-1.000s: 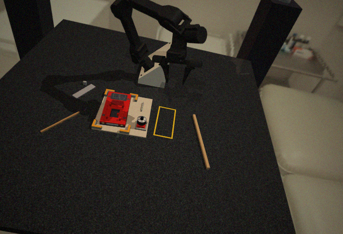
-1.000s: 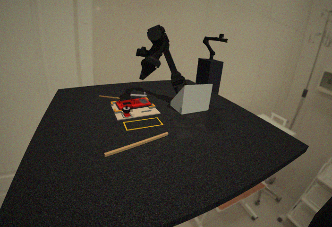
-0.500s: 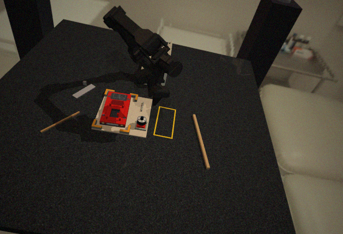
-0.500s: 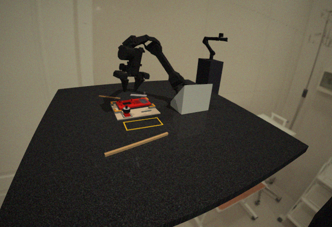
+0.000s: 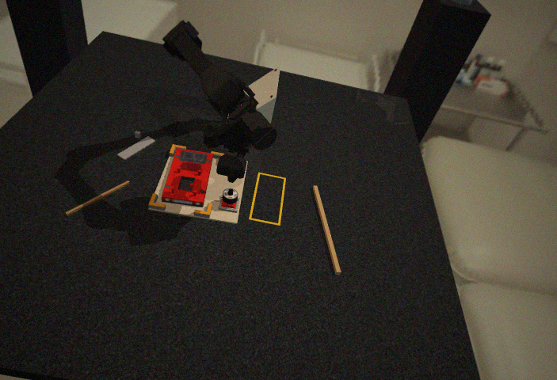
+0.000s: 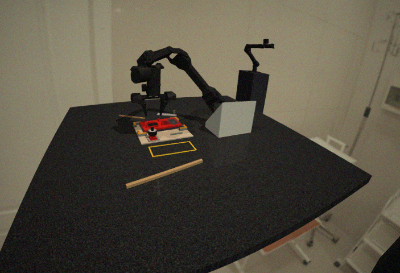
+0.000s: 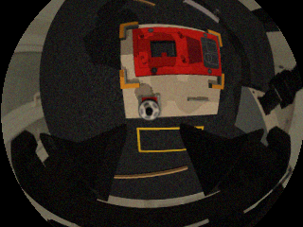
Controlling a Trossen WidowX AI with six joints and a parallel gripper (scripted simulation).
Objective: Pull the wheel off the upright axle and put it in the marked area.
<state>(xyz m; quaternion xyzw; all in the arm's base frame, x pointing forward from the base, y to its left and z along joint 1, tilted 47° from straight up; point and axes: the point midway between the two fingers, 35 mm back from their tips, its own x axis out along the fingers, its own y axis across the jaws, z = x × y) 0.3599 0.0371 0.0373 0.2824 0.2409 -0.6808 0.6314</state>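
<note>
Now: gripper tip 10 mm short of the grey wheel and 80 mm above it. Also, from my gripper tip: grey strip 170 mm behind, 290 mm to the right, 110 mm below; then silver hub 10 mm ahead, 80 mm below.
</note>
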